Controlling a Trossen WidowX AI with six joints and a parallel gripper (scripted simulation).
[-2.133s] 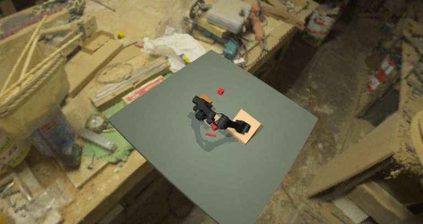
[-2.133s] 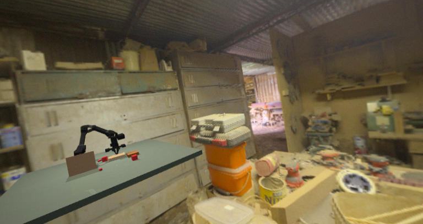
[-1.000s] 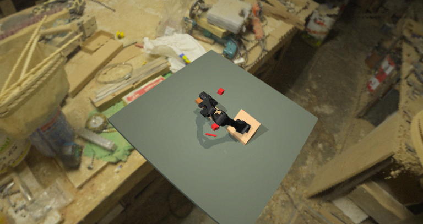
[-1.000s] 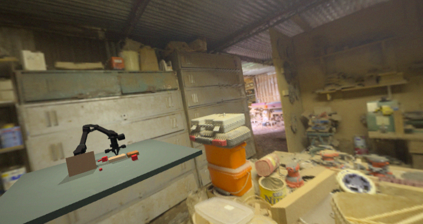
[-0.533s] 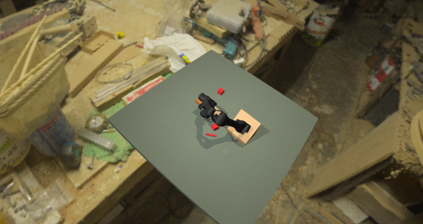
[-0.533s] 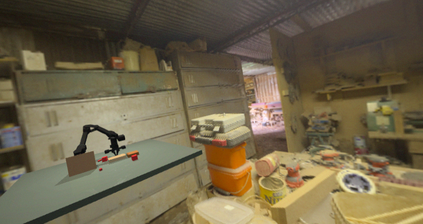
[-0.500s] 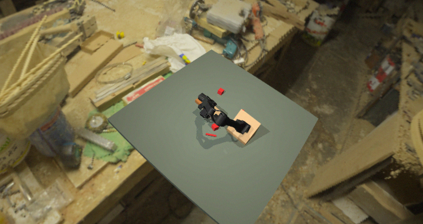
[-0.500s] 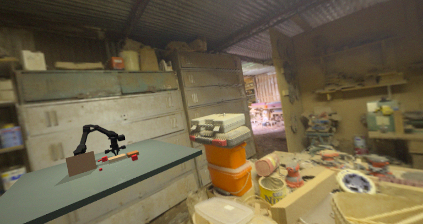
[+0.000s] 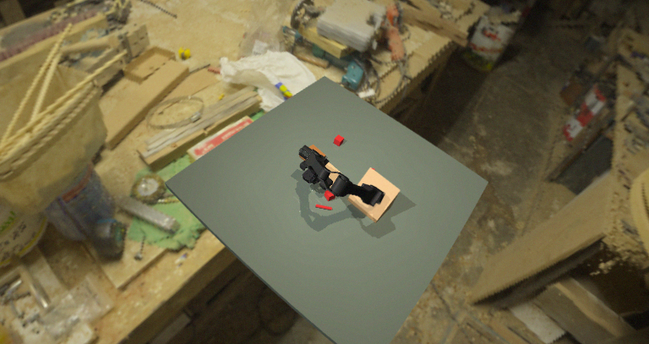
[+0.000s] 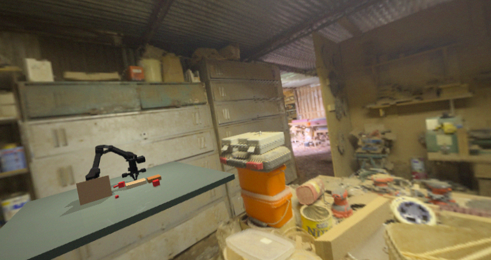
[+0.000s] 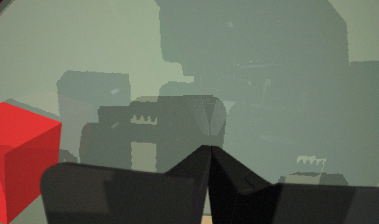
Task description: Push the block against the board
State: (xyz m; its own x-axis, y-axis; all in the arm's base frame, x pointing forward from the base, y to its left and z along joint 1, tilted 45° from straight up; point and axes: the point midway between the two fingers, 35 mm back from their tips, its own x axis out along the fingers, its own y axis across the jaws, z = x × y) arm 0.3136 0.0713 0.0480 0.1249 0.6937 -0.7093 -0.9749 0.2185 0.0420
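Now: the light tan board 2 cm behind my gripper tip, 9 cm to the right of it and 1 cm above it. From my gripper tip the other things lie so: square block: 11 cm ahead, 14 cm to the right, 1 cm above; then red stick: 12 cm behind, 9 cm to the left.
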